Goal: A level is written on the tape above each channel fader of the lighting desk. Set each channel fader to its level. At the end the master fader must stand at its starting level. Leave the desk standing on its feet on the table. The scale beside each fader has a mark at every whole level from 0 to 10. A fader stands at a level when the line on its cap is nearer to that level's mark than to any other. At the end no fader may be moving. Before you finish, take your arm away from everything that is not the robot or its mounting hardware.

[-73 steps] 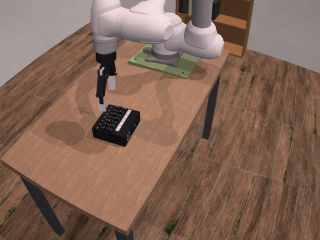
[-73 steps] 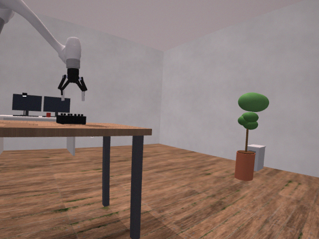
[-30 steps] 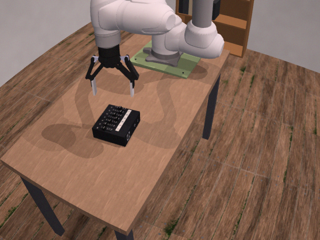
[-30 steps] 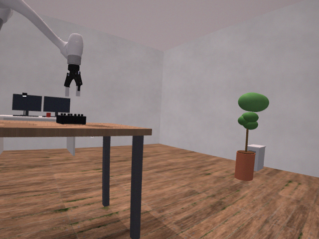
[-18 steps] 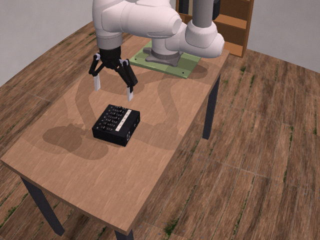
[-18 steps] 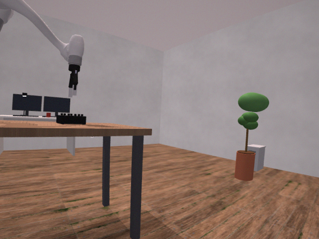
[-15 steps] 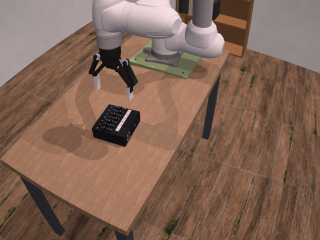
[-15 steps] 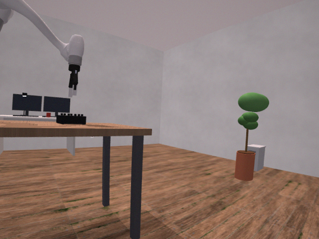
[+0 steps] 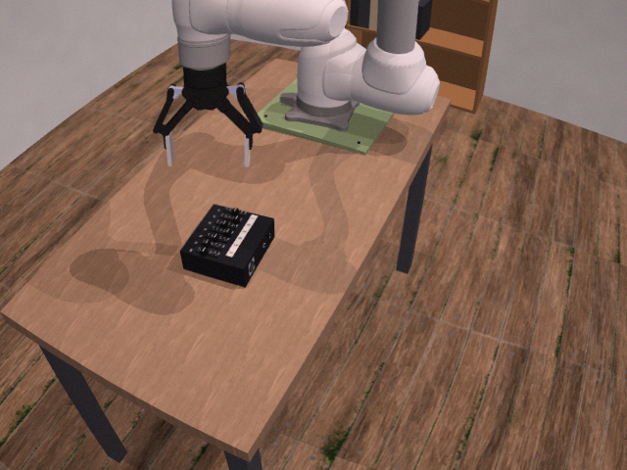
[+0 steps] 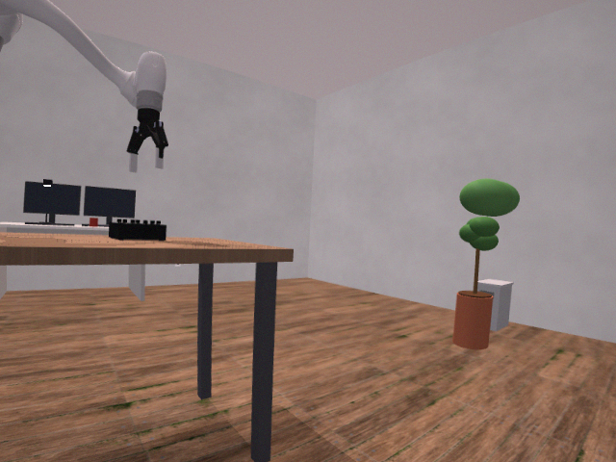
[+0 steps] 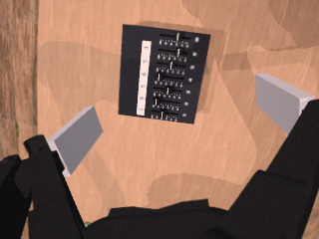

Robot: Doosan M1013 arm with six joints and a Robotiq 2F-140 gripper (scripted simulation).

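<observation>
Right now the channel 1 fader is 80 mm behind my hand, 10 mm to the left of it and 190 mm below it. From my hand the other things lie so: channel 6 fader: 30 mm ahead, 10 mm to the right, 190 mm below; then channel 4 fader: 10 mm behind, 20 mm to the left, 190 mm below; then master fader: 60 mm ahead, 190 mm below.
</observation>
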